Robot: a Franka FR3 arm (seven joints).
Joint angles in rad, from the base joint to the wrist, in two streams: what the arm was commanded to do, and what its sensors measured. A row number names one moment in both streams.
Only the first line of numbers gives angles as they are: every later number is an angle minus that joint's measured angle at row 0.
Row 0, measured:
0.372, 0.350, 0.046, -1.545, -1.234, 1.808, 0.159
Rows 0 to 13, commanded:
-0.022, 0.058, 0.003, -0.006, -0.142, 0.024, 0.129
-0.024, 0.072, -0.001, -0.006, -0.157, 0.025, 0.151
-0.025, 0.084, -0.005, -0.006, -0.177, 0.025, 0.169
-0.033, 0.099, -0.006, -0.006, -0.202, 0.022, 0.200
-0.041, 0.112, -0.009, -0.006, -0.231, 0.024, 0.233
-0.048, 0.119, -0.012, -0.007, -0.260, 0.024, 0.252
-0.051, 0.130, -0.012, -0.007, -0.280, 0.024, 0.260
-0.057, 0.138, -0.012, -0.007, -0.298, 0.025, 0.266
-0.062, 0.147, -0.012, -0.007, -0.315, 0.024, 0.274
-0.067, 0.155, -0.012, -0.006, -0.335, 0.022, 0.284
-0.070, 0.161, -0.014, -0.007, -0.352, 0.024, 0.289
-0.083, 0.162, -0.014, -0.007, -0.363, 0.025, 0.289
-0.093, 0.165, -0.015, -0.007, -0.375, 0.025, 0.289
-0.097, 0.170, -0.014, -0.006, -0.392, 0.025, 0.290
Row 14, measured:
-0.064, 0.160, -0.021, -0.003, -0.328, 0.006, 0.262
